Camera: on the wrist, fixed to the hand. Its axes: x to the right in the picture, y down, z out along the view.
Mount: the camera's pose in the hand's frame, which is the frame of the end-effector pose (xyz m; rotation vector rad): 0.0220 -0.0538 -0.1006 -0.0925 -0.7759 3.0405
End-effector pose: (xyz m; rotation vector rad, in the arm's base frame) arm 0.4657 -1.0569 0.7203 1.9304 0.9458 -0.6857
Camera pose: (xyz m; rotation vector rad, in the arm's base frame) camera 0.4440 -0.9430 0.7279 0.7325 -2.1576 0.5982
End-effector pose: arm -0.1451 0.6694 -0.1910 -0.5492 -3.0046 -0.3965
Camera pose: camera -0.1834 0.6019 -0.1045 2.8531 -0.4895 -0.1313
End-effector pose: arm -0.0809 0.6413 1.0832 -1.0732 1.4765 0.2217
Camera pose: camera -0.1080 0.5322 1.1127 1.8973 0.9051 2.1927
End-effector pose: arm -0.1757 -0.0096 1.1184 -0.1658 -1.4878 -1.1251
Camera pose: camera -0.1484 -0.1191 1.0906 -2.0001 -0.1689 1.5123
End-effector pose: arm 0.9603 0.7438 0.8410 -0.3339 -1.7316 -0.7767
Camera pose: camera 0.9971 0.6348 0.8571 -2.3574 0.0165 1.6395
